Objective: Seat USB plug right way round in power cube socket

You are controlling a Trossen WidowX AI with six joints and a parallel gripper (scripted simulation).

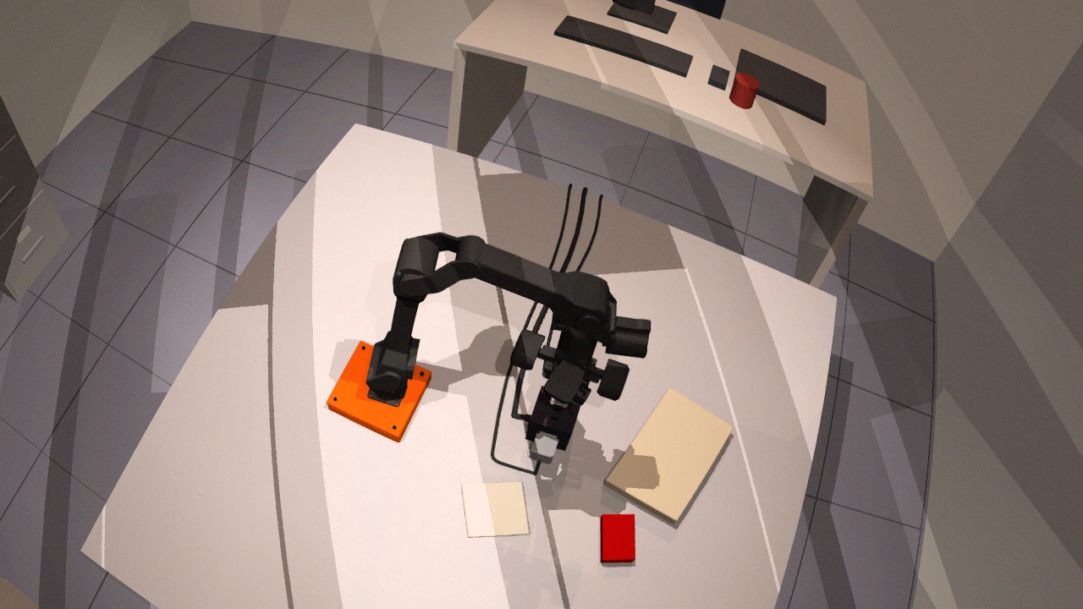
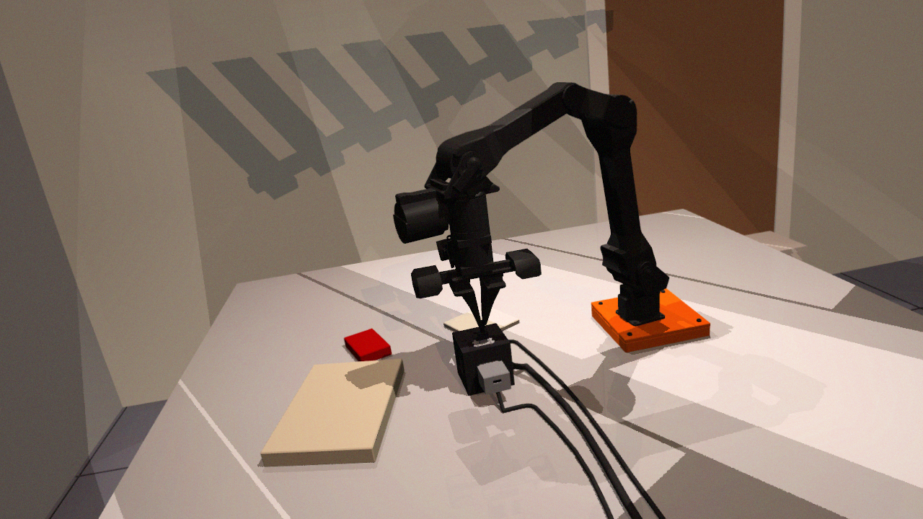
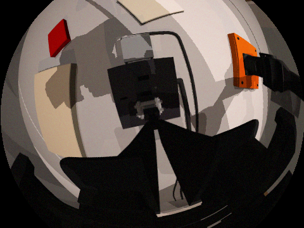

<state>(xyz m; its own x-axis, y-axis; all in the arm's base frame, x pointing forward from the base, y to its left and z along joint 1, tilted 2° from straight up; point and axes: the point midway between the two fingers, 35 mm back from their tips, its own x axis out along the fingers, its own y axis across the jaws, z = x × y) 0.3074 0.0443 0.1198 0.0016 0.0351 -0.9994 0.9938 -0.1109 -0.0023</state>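
My gripper tip is 4 cm above the USB socket and 1 cm to the left of it. From my gripper tip the other things lie so: USB plug 2 cm below; then tan board 23 cm ahead, 10 cm below, 3 cm to the right; then white pad 22 cm to the right, 10 cm below, 6 cm behind.
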